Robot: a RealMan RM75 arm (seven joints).
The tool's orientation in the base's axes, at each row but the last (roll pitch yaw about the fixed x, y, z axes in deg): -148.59 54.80 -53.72; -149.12 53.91 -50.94; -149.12 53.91 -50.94; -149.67 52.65 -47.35; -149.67 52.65 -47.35; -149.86 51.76 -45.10; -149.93 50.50 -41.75
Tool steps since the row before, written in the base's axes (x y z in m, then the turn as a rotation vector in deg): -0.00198 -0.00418 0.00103 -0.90 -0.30 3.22; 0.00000 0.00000 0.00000 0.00 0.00 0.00; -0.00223 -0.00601 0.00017 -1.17 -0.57 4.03; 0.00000 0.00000 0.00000 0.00 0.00 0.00; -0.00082 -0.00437 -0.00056 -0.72 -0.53 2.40; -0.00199 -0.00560 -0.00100 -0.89 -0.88 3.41; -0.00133 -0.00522 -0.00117 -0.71 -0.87 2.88
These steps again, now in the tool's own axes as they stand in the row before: 0.00043 0.00223 -0.00416 -2.80 -0.07 -1.85; 0.00000 0.00000 0.00000 0.00 0.00 0.00; 0.00178 0.00333 -0.00518 -3.43 -0.01 -2.48; 0.00000 0.00000 0.00000 0.00 0.00 0.00; 0.00206 0.00218 -0.00333 -1.97 0.07 -1.64; 0.00237 0.00394 -0.00390 -2.68 0.02 -2.45; 0.00248 0.00355 -0.00341 -2.19 0.03 -2.18
